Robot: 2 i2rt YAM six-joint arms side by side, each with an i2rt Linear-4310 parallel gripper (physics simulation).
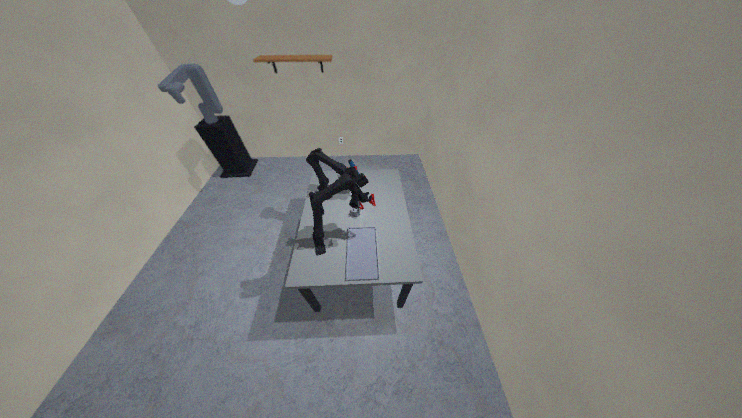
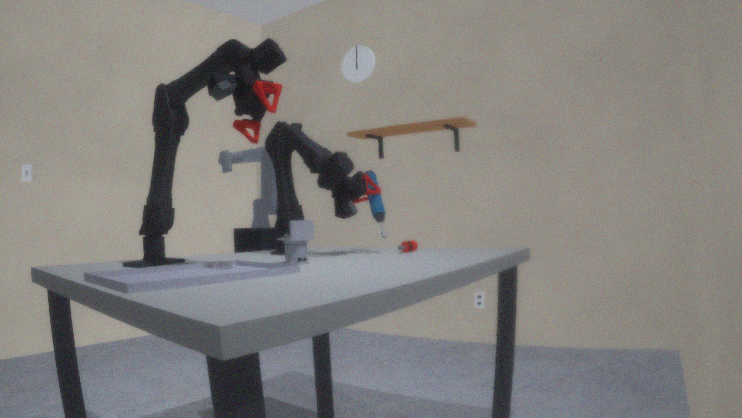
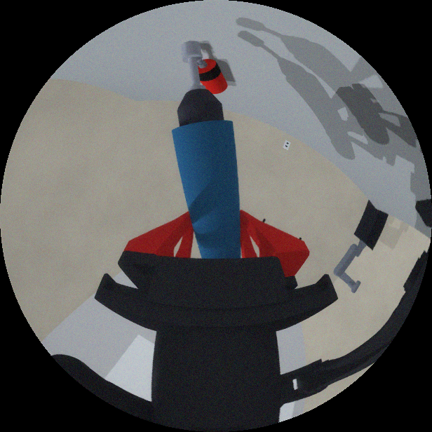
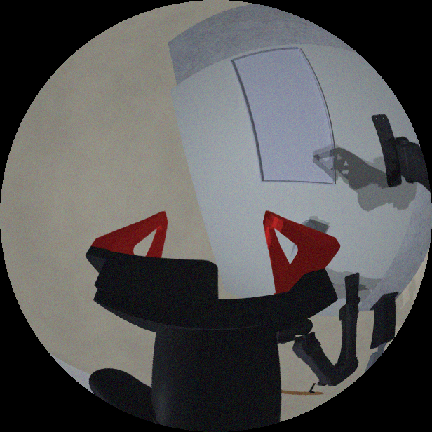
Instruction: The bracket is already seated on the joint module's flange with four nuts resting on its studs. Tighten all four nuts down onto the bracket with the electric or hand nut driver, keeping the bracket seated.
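Places are measured from the left arm's base along level axes (x ahead, y left, z up), in millimetres.
Where they show: left gripper, fingertip midpoint: (image 1: 354,167) (image 2: 376,194); right gripper, fingertip midpoint: (image 1: 369,207) (image 2: 263,128); right arm's base at its link origin: (image 1: 319,243) (image 2: 154,264).
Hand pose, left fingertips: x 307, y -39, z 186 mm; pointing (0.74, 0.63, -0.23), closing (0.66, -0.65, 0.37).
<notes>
After its pixels a point has its place.
My left gripper (image 3: 216,215) (image 2: 371,191) @[z 186, x 307, y -39 mm] is shut on the blue electric nut driver (image 3: 212,170) (image 2: 378,207) @[z 143, x 315, y -94 mm] (image 1: 352,163) @[z 239, x 291, y -41 mm]. It holds the driver above the table's far part, tilted, with the bit pointing down. The red hand nut driver (image 3: 214,84) (image 2: 410,246) @[z 19, x 411, y -73 mm] lies on the table, below the bit. The grey joint module (image 2: 295,253) @[z 28, x 126, y -419 mm] (image 1: 354,213) @[z 33, x 96, y -399 mm] stands on the table nearer the middle, with the light bracket (image 2: 301,230) @[z 85, x 143, y -419 mm] on top. The nuts are too small to make out. My right gripper (image 4: 215,216) (image 2: 263,126) @[z 309, x 105, y -615 mm] is open and empty, high above the table.
A flat pale panel (image 1: 361,254) @[z 4, x -41, y -741 mm] (image 2: 171,275) @[z 4, x -69, y -735 mm] (image 4: 295,115) lies on the table (image 2: 337,306) @[z -7, x 306, y -946 mm] (image 1: 397,259) @[z 0, x 157, y -910 mm], beside the joint module. A grey arm (image 1: 204,90) stands on a black pedestal (image 1: 225,145) beyond the table. A wooden shelf (image 1: 293,58) (image 2: 410,127) is on the wall.
</notes>
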